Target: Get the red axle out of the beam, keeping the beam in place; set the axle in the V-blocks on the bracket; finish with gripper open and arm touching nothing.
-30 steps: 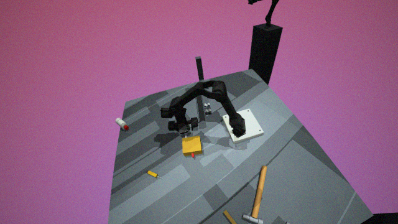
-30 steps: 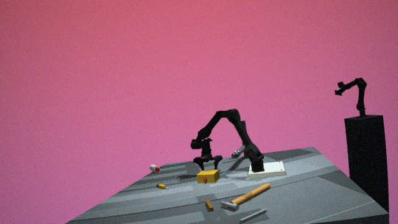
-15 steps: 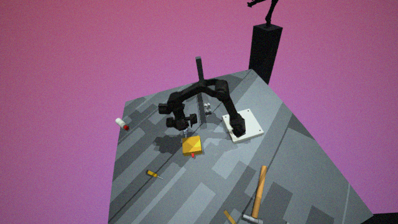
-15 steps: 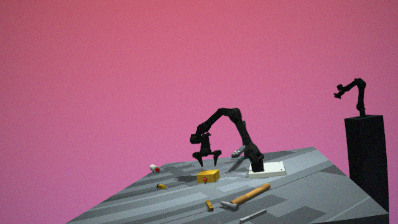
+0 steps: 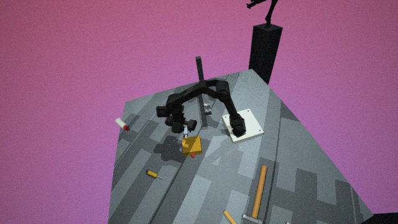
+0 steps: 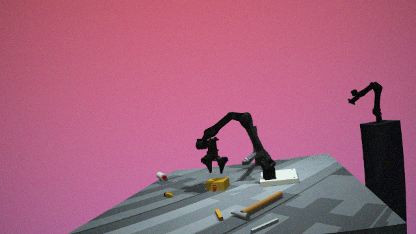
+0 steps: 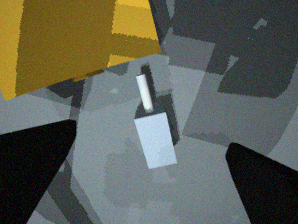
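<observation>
Now: the small pale block 60 mm below my gripper tip. Round my gripper tip: small yellow screwdriver 270 mm ahead, 160 mm to the left, 60 mm below; yellow beam 10 mm behind, 100 mm to the left, 40 mm below; grey bar 190 mm behind, 710 mm to the left, 60 mm below.
</observation>
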